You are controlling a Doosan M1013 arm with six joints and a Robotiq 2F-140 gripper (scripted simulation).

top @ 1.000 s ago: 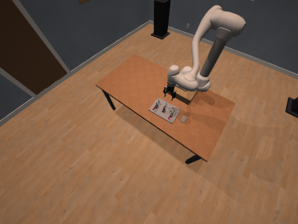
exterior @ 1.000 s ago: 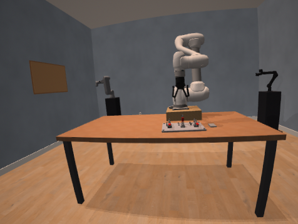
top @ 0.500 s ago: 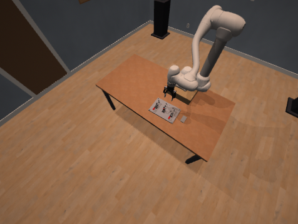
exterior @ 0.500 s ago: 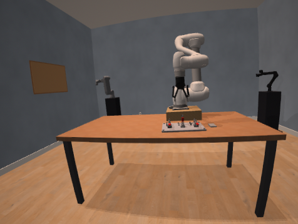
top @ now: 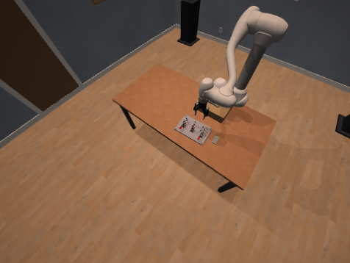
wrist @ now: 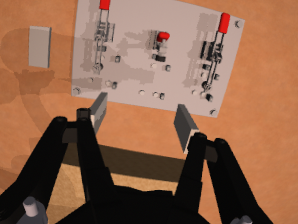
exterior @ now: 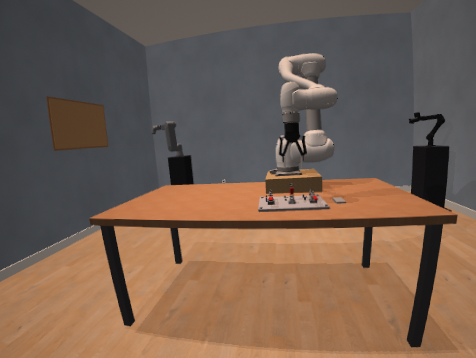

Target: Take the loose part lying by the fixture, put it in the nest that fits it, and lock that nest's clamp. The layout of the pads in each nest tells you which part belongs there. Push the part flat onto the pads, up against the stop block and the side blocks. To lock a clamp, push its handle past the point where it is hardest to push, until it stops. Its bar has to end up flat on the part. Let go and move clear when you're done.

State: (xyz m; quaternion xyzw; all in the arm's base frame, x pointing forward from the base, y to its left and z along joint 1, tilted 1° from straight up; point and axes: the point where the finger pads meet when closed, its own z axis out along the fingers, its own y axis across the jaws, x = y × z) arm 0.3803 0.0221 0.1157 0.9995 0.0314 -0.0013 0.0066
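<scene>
My gripper is now 20 mm short of the loose part, 240 mm to the right of it and 210 mm above it. Also, from my hand: fixture 50 mm ahead, 20 mm to the right, 210 mm below.
</scene>
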